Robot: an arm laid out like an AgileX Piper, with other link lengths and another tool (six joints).
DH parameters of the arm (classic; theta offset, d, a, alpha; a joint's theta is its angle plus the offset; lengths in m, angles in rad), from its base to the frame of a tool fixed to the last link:
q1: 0 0.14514 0 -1.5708
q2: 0.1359 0 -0.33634 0
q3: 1.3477 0 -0.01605 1.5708
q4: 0 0.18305 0 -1.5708
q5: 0 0 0 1.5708
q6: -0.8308 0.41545 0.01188 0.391
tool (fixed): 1.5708 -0.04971 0 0
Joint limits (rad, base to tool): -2.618..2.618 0..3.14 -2.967..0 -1.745..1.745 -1.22..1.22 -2.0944..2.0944
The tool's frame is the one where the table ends.
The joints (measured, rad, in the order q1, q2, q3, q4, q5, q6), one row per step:
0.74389, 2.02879, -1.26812, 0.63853, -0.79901, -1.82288
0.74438, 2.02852, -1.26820, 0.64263, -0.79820, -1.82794
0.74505, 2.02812, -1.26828, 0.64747, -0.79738, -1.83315
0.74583, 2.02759, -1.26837, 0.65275, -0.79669, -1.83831
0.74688, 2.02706, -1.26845, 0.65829, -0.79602, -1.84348
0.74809, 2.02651, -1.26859, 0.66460, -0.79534, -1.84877
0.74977, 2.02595, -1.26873, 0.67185, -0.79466, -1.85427
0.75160, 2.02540, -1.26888, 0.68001, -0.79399, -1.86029
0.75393, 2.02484, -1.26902, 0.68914, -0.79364, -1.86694
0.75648, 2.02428, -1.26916, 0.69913, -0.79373, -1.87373
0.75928, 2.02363, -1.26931, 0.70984, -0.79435, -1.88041
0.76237, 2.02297, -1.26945, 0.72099, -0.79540, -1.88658
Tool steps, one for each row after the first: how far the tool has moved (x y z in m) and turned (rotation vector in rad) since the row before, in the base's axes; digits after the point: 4 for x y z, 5 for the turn. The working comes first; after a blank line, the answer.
Tool pose at each row, in the base's axes (x y z in m, rotation vector in rad; the steps are taken from these numbers as rounded here):
0.6101, 0.3217, 0.3188, -0.68305, 1.03070, -0.09302
0.6101, 0.3211, 0.3183, -0.68450, 1.03239, -0.09546
0.6100, 0.3205, 0.3177, -0.68551, 1.03444, -0.09786
0.6100, 0.3198, 0.3173, -0.68602, 1.03660, -0.10019
0.6099, 0.3193, 0.3168, -0.68649, 1.03885, -0.10231
0.6097, 0.3186, 0.3162, -0.68650, 1.04153, -0.10438
0.6095, 0.3181, 0.3155, -0.68620, 1.04468, -0.10620
0.6092, 0.3174, 0.3147, -0.68571, 1.04830, -0.10824
0.6088, 0.3168, 0.3138, -0.68509, 1.05211, -0.11043
0.6085, 0.3161, 0.3130, -0.68381, 1.05618, -0.11280
0.6080, 0.3152, 0.3122, -0.68167, 1.06036, -0.11519
0.6075, 0.3144, 0.3115, -0.67869, 1.06466, -0.11728

0.0000, -0.0006, -0.0005, -0.00245, 0.00109, -0.00175
-0.0001, -0.0006, -0.0006, -0.00209, 0.00137, -0.00203
0.0000, -0.0007, -0.0004, -0.00165, 0.00141, -0.00223
-0.0001, -0.0005, -0.0005, -0.00153, 0.00155, -0.00212
-0.0002, -0.0007, -0.0006, -0.00115, 0.00189, -0.00242
-0.0002, -0.0005, -0.0007, -0.00080, 0.00235, -0.00252
-0.0003, -0.0007, -0.0008, -0.00078, 0.00270, -0.00292
-0.0004, -0.0006, -0.0009, -0.00076, 0.00281, -0.00315
-0.0003, -0.0007, -0.0008, -0.00031, 0.00290, -0.00366
-0.0005, -0.0009, -0.0008, 0.00038, 0.00286, -0.00409
-0.0005, -0.0008, -0.0007, 0.00120, 0.00292, -0.00428

